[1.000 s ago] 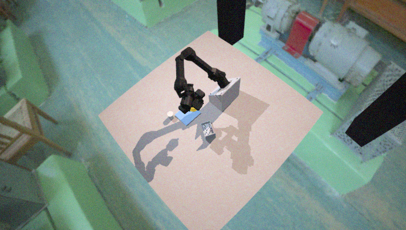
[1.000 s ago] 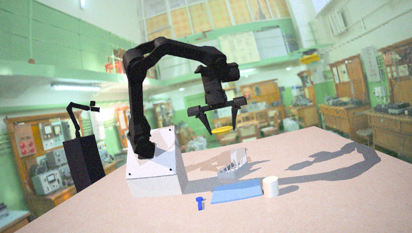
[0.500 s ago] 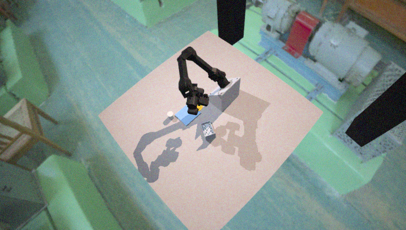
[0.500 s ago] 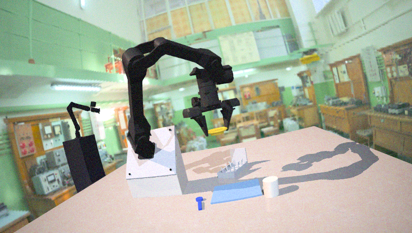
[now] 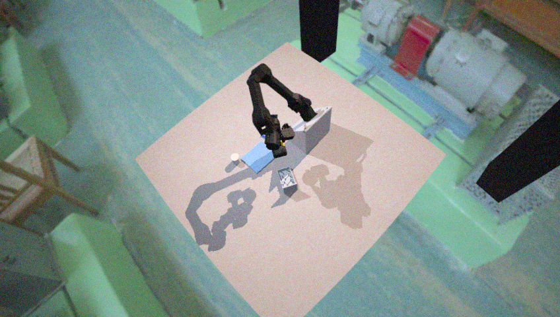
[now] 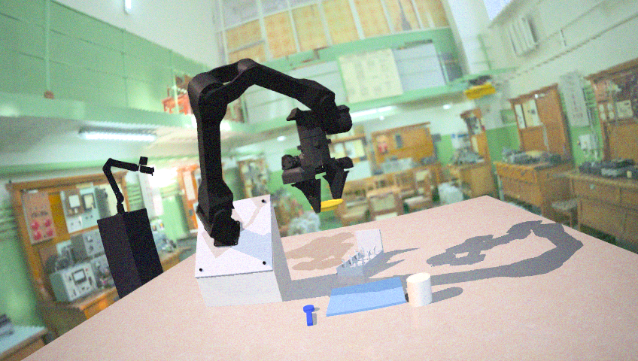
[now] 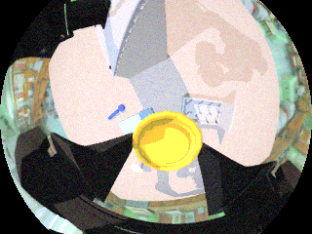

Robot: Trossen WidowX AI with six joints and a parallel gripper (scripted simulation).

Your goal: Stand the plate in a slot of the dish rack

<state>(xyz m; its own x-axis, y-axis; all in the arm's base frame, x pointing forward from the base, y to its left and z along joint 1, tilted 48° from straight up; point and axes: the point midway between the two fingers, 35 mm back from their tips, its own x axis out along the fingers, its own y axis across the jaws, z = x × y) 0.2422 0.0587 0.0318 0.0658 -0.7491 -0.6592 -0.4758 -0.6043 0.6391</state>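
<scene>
Now: the grey dish rack 40 mm ahead of my gripper tip, 100 mm to the left of it and 160 mm below it. From my gripper tip the other things lie so: blue mat: 60 mm ahead, 110 mm to the right, 180 mm below; blue spoon: 50 mm behind, 160 mm to the right, 180 mm below; yellow plate: 10 mm above.
</scene>
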